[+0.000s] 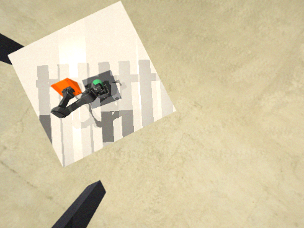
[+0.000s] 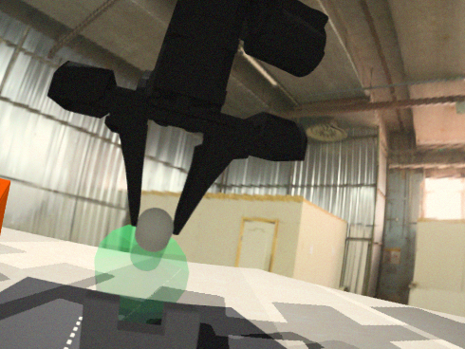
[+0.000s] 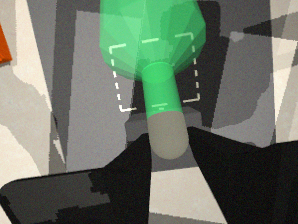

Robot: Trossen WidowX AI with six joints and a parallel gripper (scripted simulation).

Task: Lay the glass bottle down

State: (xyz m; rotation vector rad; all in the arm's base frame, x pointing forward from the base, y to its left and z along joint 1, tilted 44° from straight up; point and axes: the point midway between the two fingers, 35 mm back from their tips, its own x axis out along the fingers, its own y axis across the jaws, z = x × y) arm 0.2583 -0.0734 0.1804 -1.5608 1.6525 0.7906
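The green glass bottle lies 4 cm to the left of my gripper tip and 2 cm below it. The rest, counted from my gripper tip: dark grey mat: 7 cm to the left, 11 cm below.
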